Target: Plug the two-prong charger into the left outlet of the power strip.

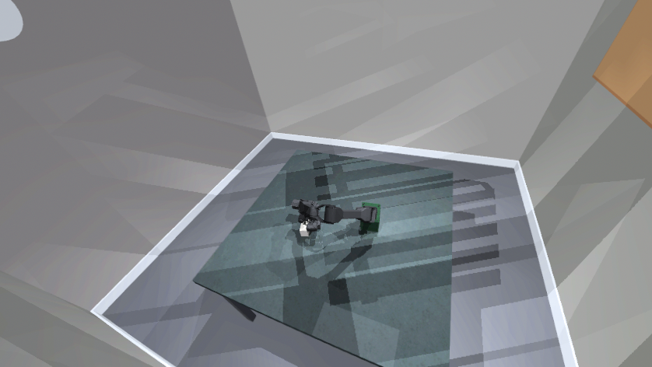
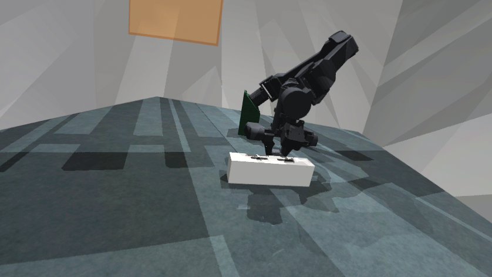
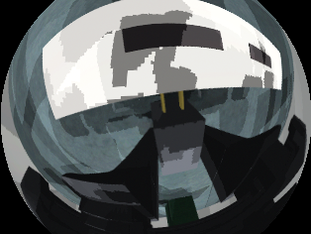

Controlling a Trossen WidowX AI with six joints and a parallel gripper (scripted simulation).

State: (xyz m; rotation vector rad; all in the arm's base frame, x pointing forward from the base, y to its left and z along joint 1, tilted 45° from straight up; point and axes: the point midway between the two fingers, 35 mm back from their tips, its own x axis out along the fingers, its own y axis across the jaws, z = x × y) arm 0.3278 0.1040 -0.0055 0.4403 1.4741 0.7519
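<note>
Now: gripper tip 20 mm short of the charger and 10 mm below it.
</note>
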